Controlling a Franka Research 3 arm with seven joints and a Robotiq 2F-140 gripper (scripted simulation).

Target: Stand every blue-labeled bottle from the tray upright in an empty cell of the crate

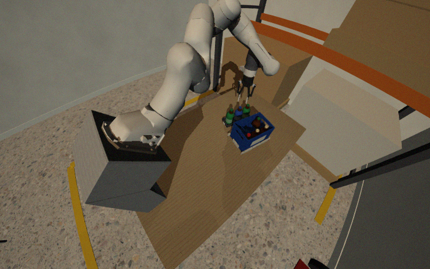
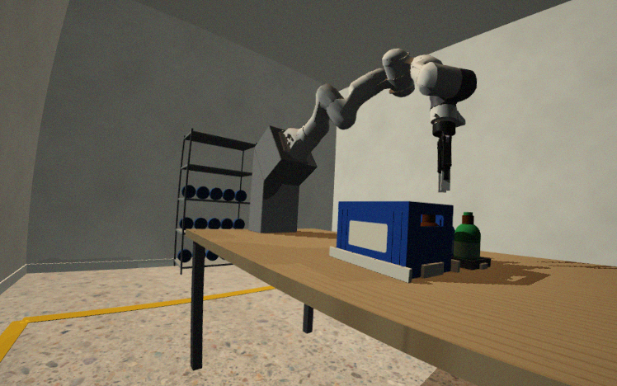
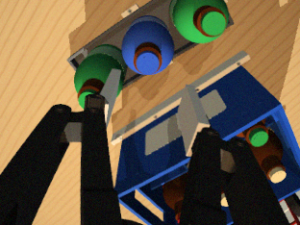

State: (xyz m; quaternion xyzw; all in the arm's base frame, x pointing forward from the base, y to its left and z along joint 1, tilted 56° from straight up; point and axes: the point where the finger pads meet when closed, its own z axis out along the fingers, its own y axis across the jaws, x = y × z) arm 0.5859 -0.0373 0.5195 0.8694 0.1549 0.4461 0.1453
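My gripper is now 170 mm above the blue-labeled bottle. Also, from my hand: dark tray (240 mm below); then crate (120 mm behind, 190 mm to the right, 170 mm below).
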